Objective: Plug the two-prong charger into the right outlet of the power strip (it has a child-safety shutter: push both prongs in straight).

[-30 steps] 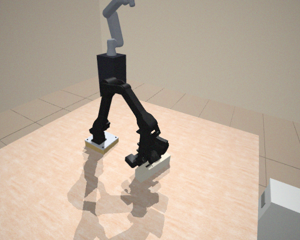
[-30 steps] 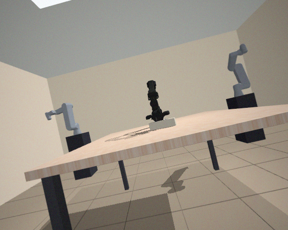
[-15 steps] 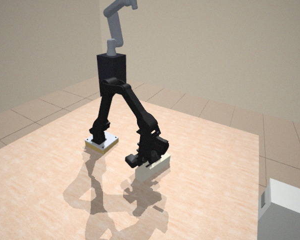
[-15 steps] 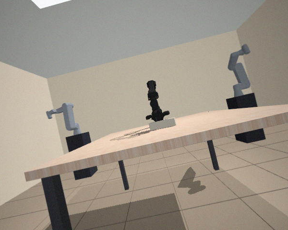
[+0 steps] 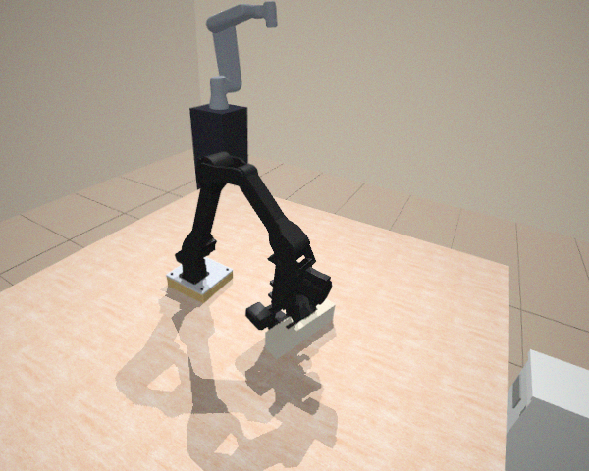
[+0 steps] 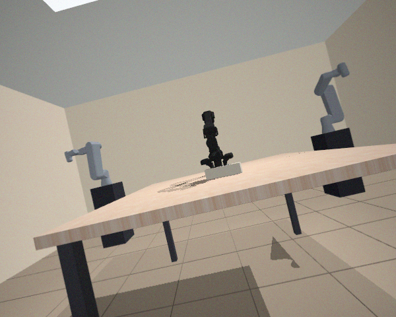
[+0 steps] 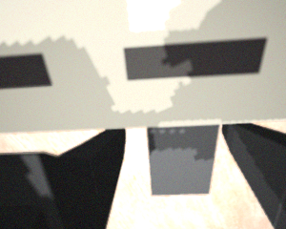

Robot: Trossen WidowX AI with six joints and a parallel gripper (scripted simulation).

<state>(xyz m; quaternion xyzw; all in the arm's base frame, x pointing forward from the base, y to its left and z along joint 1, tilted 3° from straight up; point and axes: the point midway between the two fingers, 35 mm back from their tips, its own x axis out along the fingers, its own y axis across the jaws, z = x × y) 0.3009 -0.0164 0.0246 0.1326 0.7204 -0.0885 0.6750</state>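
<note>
The two-prong charger lies 2 cm ahead of my gripper tip, 1 cm to the right of it and 1 cm above it.
</note>
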